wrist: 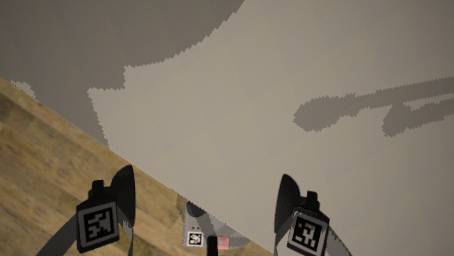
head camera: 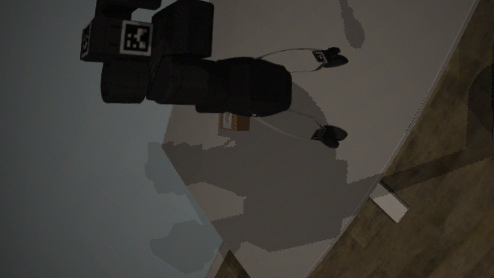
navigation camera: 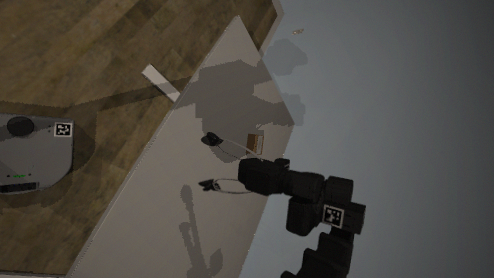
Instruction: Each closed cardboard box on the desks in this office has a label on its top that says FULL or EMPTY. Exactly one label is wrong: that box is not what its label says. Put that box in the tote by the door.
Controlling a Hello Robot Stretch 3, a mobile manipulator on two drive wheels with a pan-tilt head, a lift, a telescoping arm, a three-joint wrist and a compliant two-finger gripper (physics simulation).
My gripper shows in the wrist view, in the head camera view (342, 98) and in the navigation camera view. One and the same spot on my gripper: (navigation camera: 210, 140) is (wrist: 118, 222).
